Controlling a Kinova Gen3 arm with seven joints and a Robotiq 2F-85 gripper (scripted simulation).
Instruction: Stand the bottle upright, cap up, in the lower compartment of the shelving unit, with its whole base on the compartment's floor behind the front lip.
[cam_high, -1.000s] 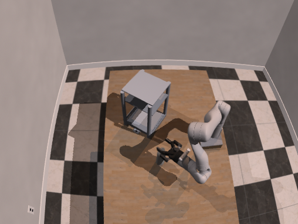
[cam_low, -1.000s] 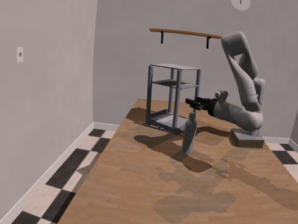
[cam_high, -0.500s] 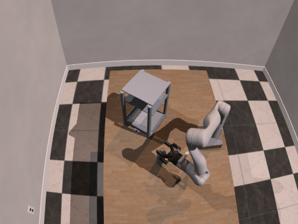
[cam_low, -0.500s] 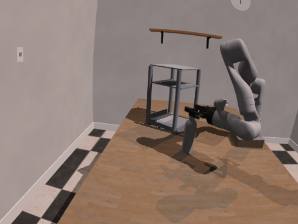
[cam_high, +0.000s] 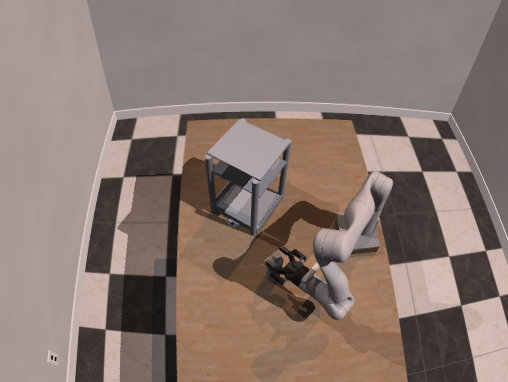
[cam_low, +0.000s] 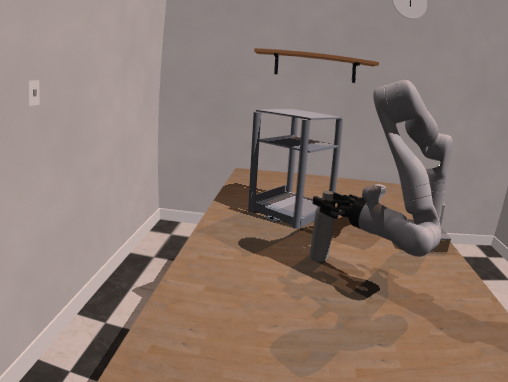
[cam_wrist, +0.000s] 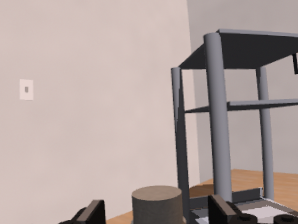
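Right now my hand is 5 cm above the white bottle. Round my hand: shelving unit: 10 cm ahead, 34 cm to the right, 1 cm above.
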